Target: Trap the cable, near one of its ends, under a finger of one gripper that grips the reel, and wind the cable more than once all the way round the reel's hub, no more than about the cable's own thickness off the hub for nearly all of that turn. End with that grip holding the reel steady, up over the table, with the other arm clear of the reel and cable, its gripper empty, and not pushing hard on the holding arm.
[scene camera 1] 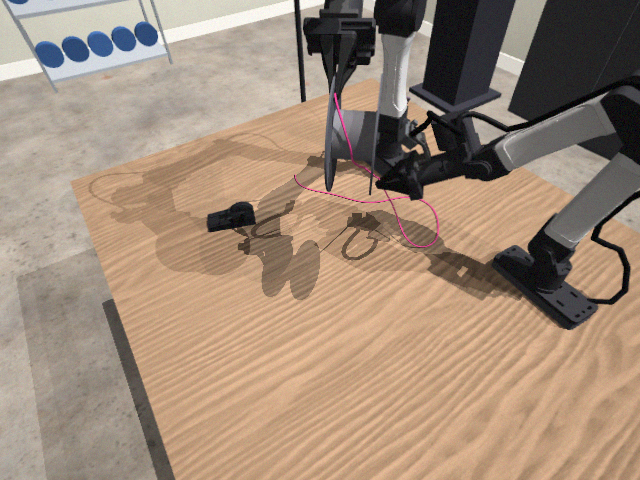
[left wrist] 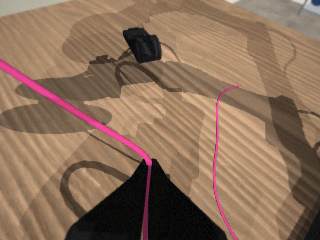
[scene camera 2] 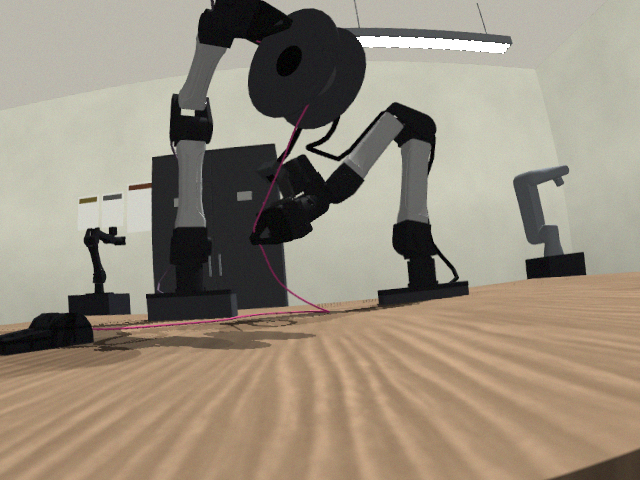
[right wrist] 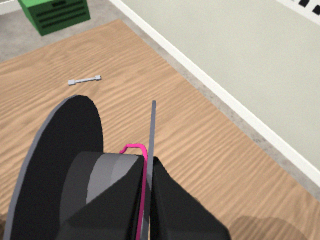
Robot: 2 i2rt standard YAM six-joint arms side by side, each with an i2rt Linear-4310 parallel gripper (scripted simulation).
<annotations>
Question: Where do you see a dark grey reel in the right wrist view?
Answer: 65, 167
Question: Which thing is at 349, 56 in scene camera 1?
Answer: My right gripper.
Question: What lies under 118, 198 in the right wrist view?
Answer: My right gripper.
</annotations>
